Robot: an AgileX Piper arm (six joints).
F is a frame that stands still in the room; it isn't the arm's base.
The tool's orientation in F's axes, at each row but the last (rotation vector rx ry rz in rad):
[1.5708 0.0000 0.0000]
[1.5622 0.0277 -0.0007]
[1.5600 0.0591 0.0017]
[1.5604 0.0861 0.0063]
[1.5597 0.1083 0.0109]
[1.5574 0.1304 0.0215]
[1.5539 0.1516 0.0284]
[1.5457 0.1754 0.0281]
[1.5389 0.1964 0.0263]
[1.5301 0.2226 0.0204]
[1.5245 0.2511 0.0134]
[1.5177 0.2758 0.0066]
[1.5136 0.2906 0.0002]
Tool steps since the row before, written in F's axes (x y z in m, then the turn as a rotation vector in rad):
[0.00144 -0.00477 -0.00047 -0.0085 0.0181 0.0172]
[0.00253 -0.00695 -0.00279 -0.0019 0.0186 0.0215]
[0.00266 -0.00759 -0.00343 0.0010 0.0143 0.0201]
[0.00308 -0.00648 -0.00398 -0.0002 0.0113 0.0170]
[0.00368 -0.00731 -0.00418 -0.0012 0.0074 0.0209]
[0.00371 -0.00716 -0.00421 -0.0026 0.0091 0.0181]
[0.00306 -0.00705 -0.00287 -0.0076 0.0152 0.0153]
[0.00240 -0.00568 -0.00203 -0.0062 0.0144 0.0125]
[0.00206 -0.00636 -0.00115 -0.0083 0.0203 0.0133]
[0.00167 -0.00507 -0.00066 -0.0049 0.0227 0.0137]
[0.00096 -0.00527 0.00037 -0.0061 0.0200 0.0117]
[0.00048 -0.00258 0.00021 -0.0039 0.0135 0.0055]
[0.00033 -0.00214 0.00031 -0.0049 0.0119 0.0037]
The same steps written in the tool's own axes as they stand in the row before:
[0.00144 -0.00047 0.00477 -0.0085 0.0172 -0.0181]
[0.00246 -0.00280 0.00697 -0.0020 0.0216 -0.0184]
[0.00249 -0.00341 0.00765 0.0008 0.0203 -0.0141]
[0.00289 -0.00389 0.00662 -0.0004 0.0171 -0.0112]
[0.00337 -0.00403 0.00754 -0.0019 0.0209 -0.0073]
[0.00329 -0.00405 0.00745 -0.0030 0.0180 -0.0092]
[0.00245 -0.00275 0.00733 -0.0070 0.0149 -0.0158]
[0.00183 -0.00195 0.00591 -0.0055 0.0123 -0.0149]
[0.00126 -0.00115 0.00657 -0.0068 0.0130 -0.0210]
[0.00095 -0.00067 0.00525 -0.0031 0.0140 -0.0228]
[0.00001 0.00024 0.00536 -0.0044 0.0117 -0.0204]
[-0.00002 0.00013 0.00263 -0.0024 0.0056 -0.0138]
[-0.00012 0.00023 0.00217 -0.0033 0.0035 -0.0125]

